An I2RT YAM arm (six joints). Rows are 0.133 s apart.
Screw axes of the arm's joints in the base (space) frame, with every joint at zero. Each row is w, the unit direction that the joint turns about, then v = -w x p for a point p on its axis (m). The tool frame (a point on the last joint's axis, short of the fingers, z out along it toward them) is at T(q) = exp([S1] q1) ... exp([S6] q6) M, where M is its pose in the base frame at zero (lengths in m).
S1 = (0, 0, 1, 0, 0, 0)
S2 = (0, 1, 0, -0.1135, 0, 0.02)
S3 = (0, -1, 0, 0.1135, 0, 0.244)
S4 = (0, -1, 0, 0.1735, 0, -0.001)
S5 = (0, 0, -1, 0, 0.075, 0)
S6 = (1, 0, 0, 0, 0.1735, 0)
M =
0 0 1 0.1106
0 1 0 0
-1 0 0 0.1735
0 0 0 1
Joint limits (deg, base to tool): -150..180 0..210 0..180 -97..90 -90..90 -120..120
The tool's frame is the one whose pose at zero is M.
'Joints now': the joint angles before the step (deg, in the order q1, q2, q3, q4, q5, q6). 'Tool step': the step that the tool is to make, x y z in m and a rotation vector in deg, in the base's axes. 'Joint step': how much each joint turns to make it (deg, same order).
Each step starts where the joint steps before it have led.
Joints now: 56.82 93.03 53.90 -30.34 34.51 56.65
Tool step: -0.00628 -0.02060 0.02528 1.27 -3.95 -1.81
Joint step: -0.96 -7.58 -2.04 -2.16 2.71 -0.23
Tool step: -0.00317 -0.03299 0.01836 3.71 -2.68 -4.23
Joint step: -3.62 -8.91 -3.81 -0.95 0.26 0.70
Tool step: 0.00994 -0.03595 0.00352 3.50 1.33 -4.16
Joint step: -8.01 -5.69 -3.41 0.64 -4.79 -2.09
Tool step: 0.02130 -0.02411 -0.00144 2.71 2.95 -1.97
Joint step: -8.77 0.08 -0.21 1.82 -6.96 -4.22
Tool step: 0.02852 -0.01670 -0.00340 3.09 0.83 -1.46
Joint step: -7.61 3.47 1.27 4.55 -5.97 -3.70
